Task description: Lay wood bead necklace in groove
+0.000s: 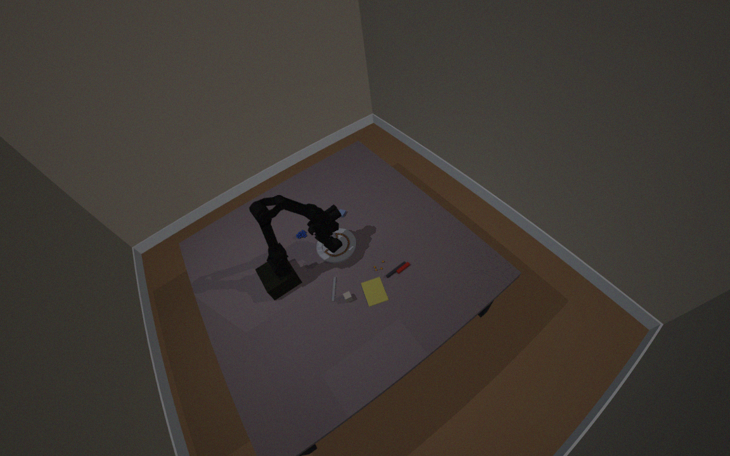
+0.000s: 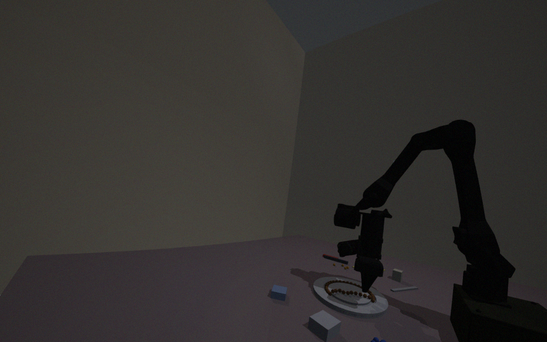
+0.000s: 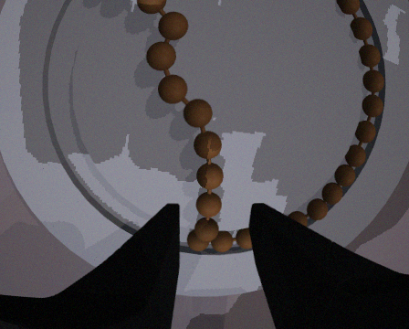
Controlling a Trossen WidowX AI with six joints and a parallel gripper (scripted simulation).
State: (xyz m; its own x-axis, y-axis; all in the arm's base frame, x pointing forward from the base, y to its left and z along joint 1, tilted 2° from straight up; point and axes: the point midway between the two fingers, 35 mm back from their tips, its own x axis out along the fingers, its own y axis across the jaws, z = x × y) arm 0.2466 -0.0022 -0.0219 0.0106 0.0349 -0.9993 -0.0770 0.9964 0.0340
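My gripper tip is now 4 cm short of the round bead board and 2 cm above it. Round my gripper tip: grey block 18 cm to the left, 5 cm ahead, 2 cm below; blue block 18 cm ahead, 14 cm to the left, 2 cm below; thin stick 18 cm to the right, 11 cm behind, 3 cm below.
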